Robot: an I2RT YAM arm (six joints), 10 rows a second.
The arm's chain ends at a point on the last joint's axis. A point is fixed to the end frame.
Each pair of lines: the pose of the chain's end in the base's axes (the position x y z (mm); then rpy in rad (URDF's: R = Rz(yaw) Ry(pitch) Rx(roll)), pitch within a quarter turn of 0, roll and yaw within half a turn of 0), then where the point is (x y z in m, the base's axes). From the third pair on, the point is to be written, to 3 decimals.
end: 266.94, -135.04, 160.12, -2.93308, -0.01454, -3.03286
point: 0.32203 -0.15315 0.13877
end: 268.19, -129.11, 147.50, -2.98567, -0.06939, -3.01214
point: 0.32217 -0.14514 0.12206
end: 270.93, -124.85, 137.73, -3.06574, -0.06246, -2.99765
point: 0.325 -0.138 0.111
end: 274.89, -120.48, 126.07, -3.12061, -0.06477, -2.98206
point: 0.329 -0.132 0.098
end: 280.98, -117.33, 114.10, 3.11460, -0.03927, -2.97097
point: 0.335 -0.127 0.086
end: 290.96, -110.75, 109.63, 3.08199, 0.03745, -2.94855
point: 0.347 -0.118 0.085
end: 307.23, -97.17, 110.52, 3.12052, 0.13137, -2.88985
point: 0.366 -0.101 0.092
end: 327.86, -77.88, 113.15, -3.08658, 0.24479, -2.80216
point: 0.389 -0.078 0.103
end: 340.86, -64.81, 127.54, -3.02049, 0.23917, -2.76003
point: 0.402 -0.064 0.118
